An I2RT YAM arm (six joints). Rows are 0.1 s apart.
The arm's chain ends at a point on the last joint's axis. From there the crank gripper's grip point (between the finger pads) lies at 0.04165 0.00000 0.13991 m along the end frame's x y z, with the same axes.
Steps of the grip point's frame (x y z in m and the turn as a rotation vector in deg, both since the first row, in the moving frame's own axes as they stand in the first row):
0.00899, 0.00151, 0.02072, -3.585, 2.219, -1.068
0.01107, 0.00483, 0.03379, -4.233, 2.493, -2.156
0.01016, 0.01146, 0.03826, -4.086, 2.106, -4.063
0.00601, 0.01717, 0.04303, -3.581, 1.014, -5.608
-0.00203, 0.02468, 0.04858, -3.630, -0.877, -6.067
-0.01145, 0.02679, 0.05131, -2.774, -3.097, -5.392
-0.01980, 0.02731, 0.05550, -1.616, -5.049, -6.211
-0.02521, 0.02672, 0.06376, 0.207, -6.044, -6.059
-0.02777, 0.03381, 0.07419, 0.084, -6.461, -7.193
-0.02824, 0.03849, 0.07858, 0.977, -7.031, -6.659
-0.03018, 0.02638, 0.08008, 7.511, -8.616, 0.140
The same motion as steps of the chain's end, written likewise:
0.00353, -0.00636, 0.02269, -3.585, 2.219, -1.068
0.00487, -0.00375, 0.03606, -4.233, 2.493, -2.156
0.00481, 0.00469, 0.04013, -4.086, 2.106, -4.063
0.00332, 0.01266, 0.04393, -3.581, 1.014, -5.608
-0.00012, 0.02010, 0.04810, -3.630, -0.877, -6.067
-0.00398, 0.02353, 0.04934, -2.774, -3.097, -5.392
-0.00732, 0.02716, 0.05238, -1.616, -5.049, -6.211
-0.01002, 0.03084, 0.06017, 0.207, -6.044, -6.059
-0.01146, 0.03823, 0.07041, 0.084, -6.461, -7.193
-0.01042, 0.04473, 0.07461, 0.977, -7.031, -6.659
-0.00883, 0.04493, 0.07663, 7.511, -8.616, 0.140

